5 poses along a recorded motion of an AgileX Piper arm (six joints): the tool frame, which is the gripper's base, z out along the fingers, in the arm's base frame.
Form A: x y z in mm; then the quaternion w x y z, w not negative.
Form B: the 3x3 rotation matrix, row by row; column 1 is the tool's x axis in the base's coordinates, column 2 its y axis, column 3 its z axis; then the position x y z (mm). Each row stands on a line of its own. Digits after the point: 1 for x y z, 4 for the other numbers.
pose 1, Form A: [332.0 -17.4 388.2 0.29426 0.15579 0.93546 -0.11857]
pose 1, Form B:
-0.7783 0.3613 0.5136
0.2217 0.9233 -0.3135
-0.5875 -0.1301 -0.7987
332.0 -17.4 388.2

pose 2, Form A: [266.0 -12.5 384.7 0.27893 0.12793 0.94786 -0.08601]
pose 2, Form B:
-0.8117 0.2905 0.5068
0.1945 0.9525 -0.2344
-0.5508 -0.0917 -0.8296
266.0 -12.5 384.7

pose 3, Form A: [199.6 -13.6 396.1 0.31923 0.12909 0.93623 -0.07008]
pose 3, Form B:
-0.7629 0.2865 0.5796
0.1970 0.9568 -0.2136
-0.6158 -0.0488 -0.7864
199.6 -13.6 396.1

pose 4, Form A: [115.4 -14.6 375.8 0.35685 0.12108 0.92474 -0.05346]
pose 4, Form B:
-0.7160 0.2621 0.6470
0.1858 0.9650 -0.1853
-0.6729 -0.0125 -0.7396
115.4 -14.6 375.8

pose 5, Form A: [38.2 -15.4 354.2 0.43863 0.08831 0.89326 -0.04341]
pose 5, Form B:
-0.5996 0.1959 0.7760
0.1197 0.9806 -0.1550
-0.7913 -0.0001 -0.6114
38.2 -15.4 354.2

